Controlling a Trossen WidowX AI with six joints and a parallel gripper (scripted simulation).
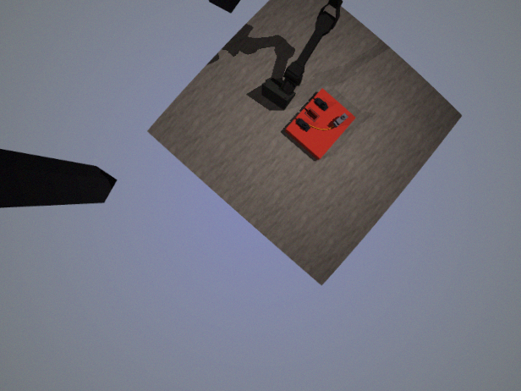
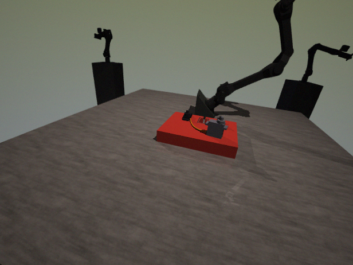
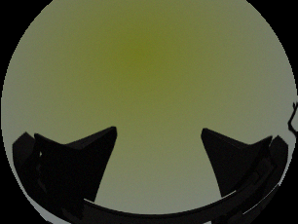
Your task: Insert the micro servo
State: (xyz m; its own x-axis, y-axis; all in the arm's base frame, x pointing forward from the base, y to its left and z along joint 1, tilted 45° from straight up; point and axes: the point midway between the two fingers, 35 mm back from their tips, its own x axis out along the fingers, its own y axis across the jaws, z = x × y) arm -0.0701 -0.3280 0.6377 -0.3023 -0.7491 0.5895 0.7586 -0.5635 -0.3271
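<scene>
My gripper tip is now 33 cm short of the red deck, 26 cm to the left of it and 76 cm above it.
</scene>
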